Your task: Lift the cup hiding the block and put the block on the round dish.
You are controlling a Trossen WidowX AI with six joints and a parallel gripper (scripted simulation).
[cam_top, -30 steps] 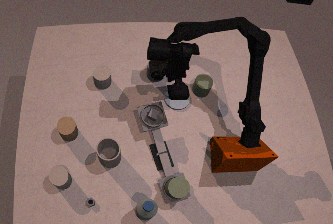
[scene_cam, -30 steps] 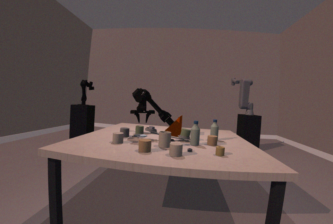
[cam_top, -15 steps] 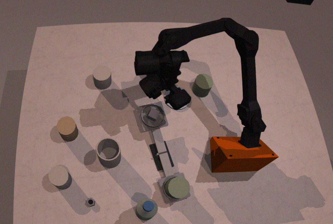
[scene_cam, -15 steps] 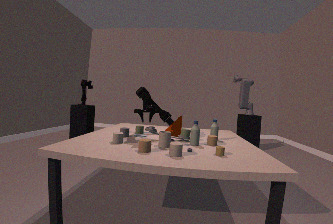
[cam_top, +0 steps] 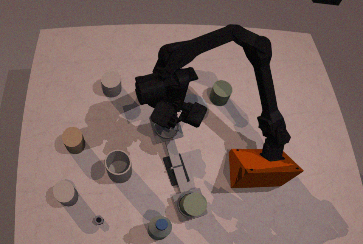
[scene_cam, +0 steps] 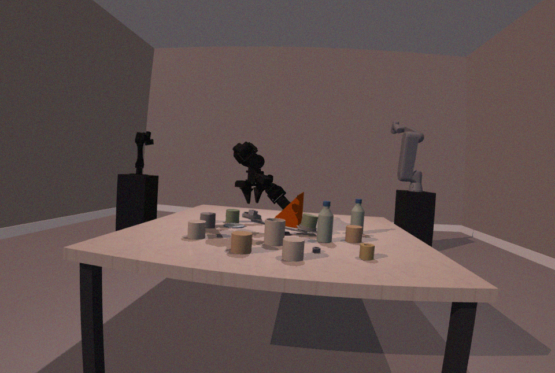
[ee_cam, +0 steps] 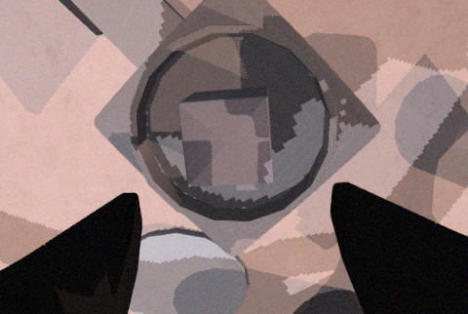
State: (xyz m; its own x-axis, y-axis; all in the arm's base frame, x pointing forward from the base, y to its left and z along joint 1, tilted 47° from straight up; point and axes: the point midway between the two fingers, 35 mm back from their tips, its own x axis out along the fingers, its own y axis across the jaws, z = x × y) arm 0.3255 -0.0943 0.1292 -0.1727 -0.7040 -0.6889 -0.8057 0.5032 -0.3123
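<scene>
My gripper tip is now 13 cm above the light blue round dish, 12 cm past it and 10 cm to the left of it. Also, from my gripper tip: small nut (27 cm to the left, 25 cm ahead, 12 cm below); grey balance (12 cm to the left, 9 cm below, 1 cm behind).
</scene>
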